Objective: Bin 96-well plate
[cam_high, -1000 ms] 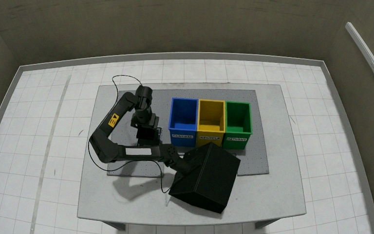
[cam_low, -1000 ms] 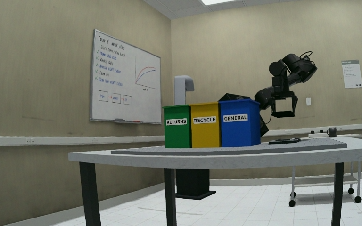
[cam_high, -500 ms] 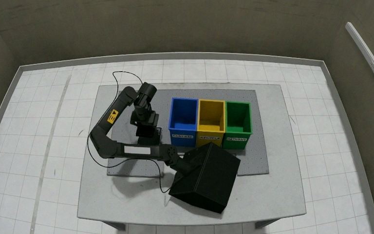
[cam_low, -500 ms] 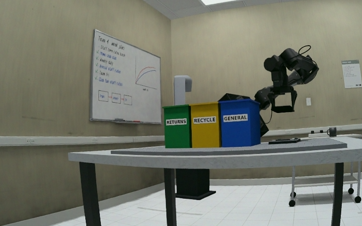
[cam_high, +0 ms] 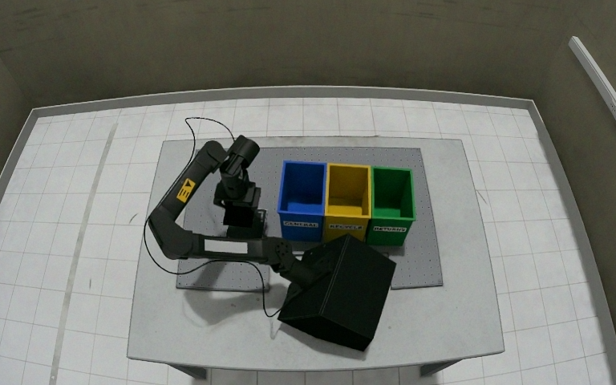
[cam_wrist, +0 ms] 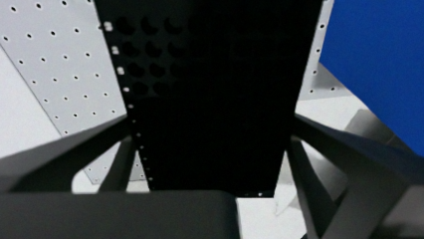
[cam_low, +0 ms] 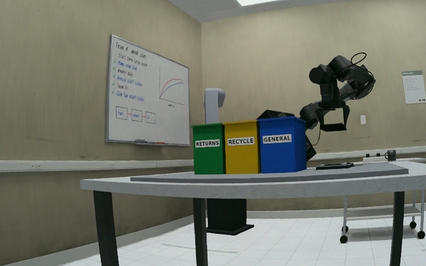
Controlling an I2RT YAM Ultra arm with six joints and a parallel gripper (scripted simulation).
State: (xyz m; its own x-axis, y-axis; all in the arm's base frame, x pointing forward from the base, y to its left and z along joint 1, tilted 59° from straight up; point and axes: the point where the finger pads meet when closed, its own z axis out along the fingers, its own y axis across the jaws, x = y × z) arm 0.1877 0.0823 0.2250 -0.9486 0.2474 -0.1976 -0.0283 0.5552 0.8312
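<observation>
Right now my hand is 10 mm short of the black 96-well plate. From my hand the other things lie so: yellow recycle bin: 80 mm ahead, 310 mm to the right, 60 mm below; then plate nest N1: 140 mm below; then blue general bin: 70 mm ahead, 170 mm to the right, 60 mm below.
</observation>
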